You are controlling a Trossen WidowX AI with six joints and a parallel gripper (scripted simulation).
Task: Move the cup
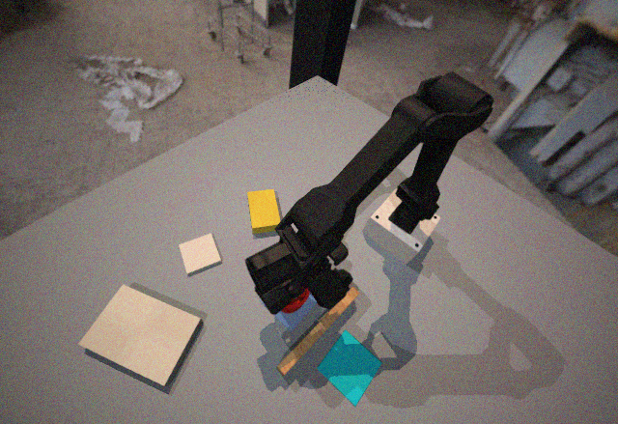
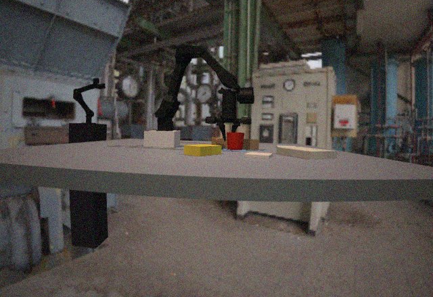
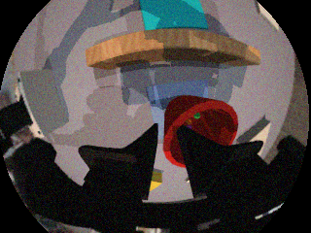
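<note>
The light blue pad is 5 cm below my gripper tip and 3 cm ahead of it. The rest, counted from my gripper tip: red cup 3 cm ahead; then teal pad 18 cm to the left, 5 cm below, 4 cm ahead; then orange bar 9 cm to the left, 4 cm ahead, 2 cm below.
</note>
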